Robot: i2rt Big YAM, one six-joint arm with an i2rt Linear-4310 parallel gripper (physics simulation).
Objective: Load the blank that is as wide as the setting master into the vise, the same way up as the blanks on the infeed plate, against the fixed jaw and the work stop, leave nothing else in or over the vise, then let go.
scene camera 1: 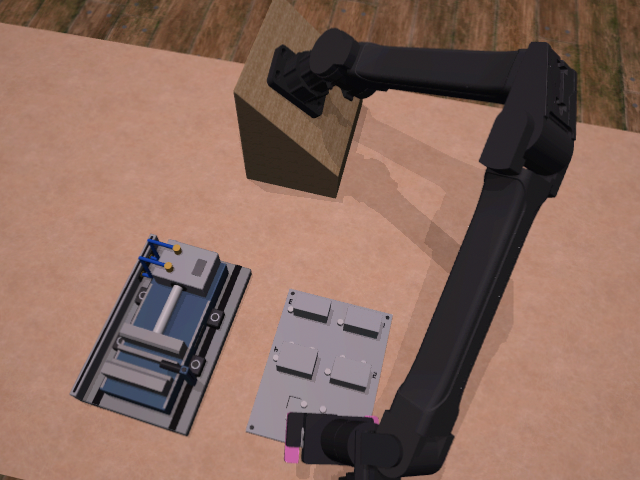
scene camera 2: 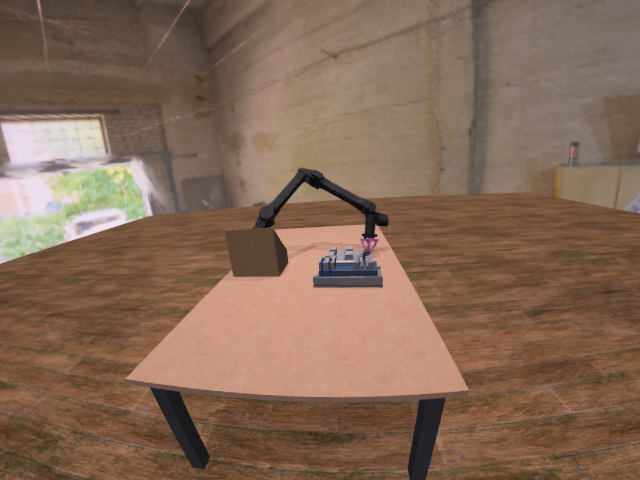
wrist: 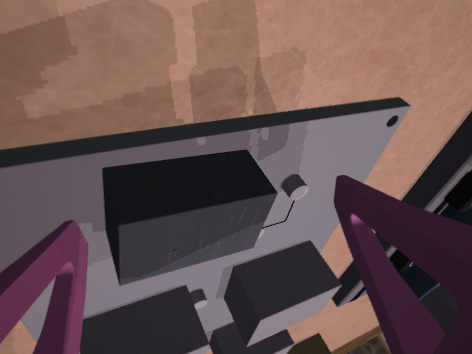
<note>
The gripper is open, holding nothing. Also in view: a darker block. Also in view: a grey infeed plate.
The gripper also shows in the wrist view.
</note>
